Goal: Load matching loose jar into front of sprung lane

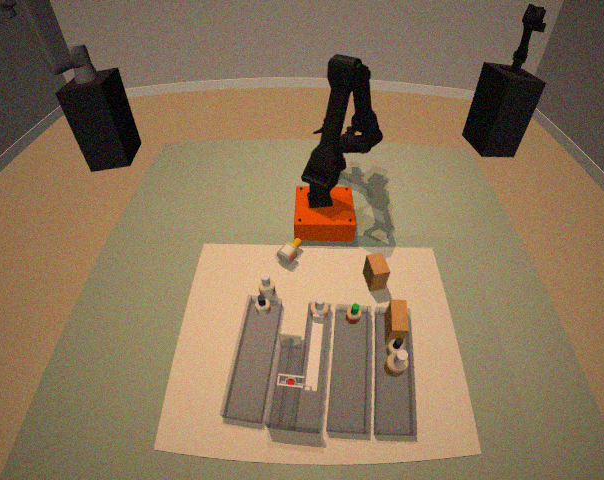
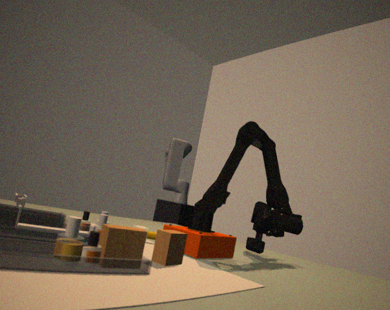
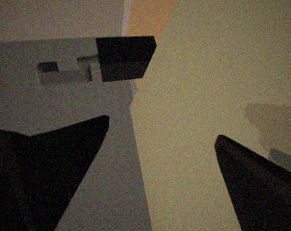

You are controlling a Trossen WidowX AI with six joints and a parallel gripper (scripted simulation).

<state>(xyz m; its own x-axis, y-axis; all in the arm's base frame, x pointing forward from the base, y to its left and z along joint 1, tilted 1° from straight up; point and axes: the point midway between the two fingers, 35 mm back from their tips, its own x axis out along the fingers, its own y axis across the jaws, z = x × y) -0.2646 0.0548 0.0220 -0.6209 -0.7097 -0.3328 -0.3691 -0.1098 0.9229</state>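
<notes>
The green-capped jar is 64 cm ahead of my gripper tip, 4 cm below it and 1 cm to the right of it. Round my gripper tip: red mark (79 cm ahead, 16 cm to the right); sprung lane (76 cm ahead, 14 cm to the right, 5 cm below).
</notes>
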